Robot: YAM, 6 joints.
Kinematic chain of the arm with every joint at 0, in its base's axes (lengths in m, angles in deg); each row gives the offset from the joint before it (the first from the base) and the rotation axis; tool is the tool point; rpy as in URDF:
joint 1: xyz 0 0 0.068 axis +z
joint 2: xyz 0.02 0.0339 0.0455 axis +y
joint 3: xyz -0.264 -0.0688 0 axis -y
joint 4: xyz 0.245 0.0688 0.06 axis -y
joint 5: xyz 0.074 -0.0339 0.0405 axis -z
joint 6: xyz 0.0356 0 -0.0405 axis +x
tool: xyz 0 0 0 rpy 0 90 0
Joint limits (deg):
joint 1: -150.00..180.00
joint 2: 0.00..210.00
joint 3: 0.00..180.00
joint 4: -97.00..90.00
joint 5: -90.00..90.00
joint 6: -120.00..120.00
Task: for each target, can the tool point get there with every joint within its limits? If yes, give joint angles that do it. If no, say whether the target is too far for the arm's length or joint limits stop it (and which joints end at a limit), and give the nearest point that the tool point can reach.
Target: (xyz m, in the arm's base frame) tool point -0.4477 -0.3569 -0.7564
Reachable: no: too far | nearest point -0.3081 -0.2456 -0.3498 | short by 0.444 m
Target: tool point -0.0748 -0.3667 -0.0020
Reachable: yes | joints -106.02 147.68 89.45 -63.78 -55.32 74.94
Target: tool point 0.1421 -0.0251 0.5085
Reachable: yes | joints -6.49 60.18 99.20 -57.78 14.40 61.92
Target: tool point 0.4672 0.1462 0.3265
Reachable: yes | joints 19.22 119.46 91.19 54.18 26.19 1.13
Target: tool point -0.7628 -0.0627 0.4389
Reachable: no: too far | nearest point -0.5920 -0.0097 0.3641 | short by 0.194 m
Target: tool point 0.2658 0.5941 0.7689
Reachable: no: too far | nearest point 0.1854 0.4144 0.5644 | short by 0.284 m
